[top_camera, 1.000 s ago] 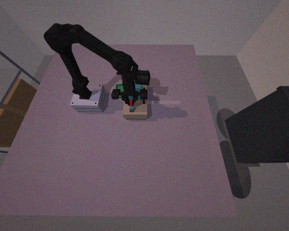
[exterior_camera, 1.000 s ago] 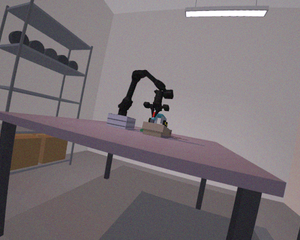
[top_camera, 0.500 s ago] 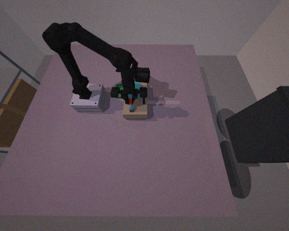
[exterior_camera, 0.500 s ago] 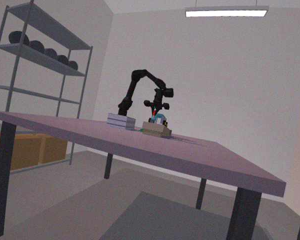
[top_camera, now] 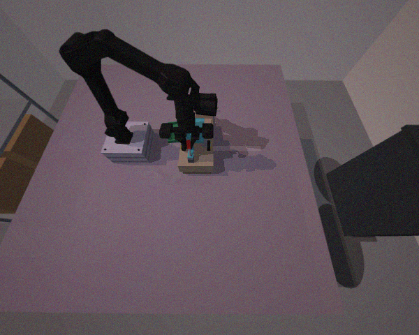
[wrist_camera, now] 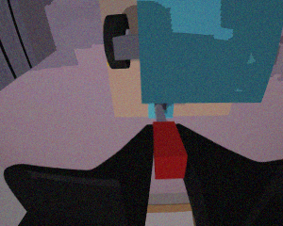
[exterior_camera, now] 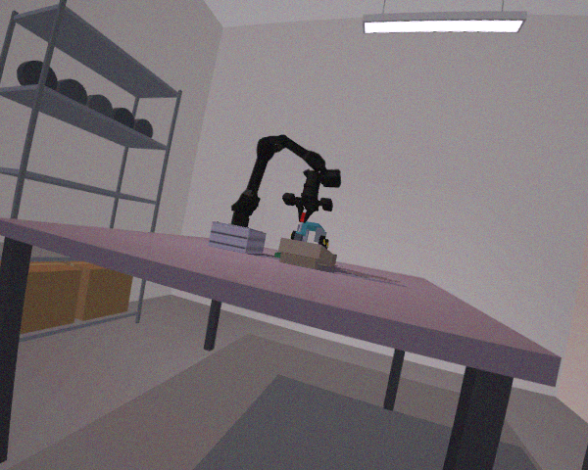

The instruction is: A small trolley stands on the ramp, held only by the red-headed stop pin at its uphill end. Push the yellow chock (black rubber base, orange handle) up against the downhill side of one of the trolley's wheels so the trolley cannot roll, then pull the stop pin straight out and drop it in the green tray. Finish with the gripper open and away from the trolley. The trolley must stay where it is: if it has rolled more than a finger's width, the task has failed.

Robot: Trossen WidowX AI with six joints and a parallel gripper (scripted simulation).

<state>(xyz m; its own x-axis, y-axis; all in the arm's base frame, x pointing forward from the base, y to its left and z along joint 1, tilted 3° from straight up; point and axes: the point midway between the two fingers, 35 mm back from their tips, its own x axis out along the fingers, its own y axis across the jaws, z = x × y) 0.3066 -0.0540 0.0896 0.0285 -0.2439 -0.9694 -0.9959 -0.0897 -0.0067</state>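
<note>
Right now my gripper tip is 18 cm to the right of the green tray, 16 cm above it and 12 cm past it. The rest, counted from my gripper tip: tan ramp (11 cm below, 9 cm to the left, 1 cm ahead); then red-headed stop pin (right at my gripper tip); then blue trolley (9 cm to the left, 5 cm below, 1 cm ahead).
</note>
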